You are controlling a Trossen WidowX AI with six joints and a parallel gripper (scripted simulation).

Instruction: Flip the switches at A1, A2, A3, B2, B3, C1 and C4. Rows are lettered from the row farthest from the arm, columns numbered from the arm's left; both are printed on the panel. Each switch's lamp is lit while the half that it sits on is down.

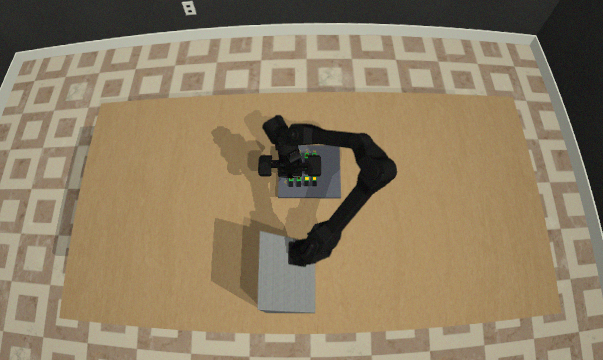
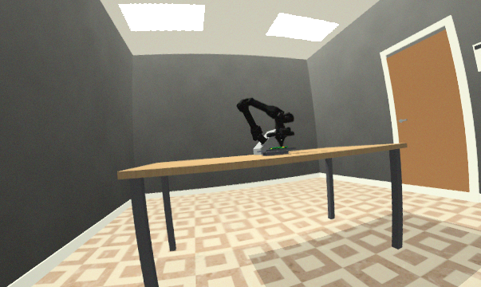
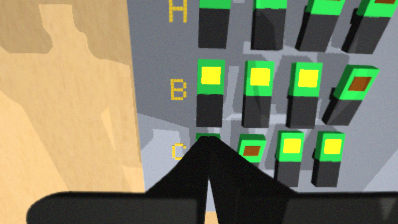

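Right now my hand is 40 mm above the switch C1 and 10 mm past it. Also, from my hand: switch B1 (40 mm below, 30 mm ahead); switch C2 (40 mm below, 30 mm to the right, 10 mm behind); switch B2 (40 mm below, 30 mm ahead, 20 mm to the right).
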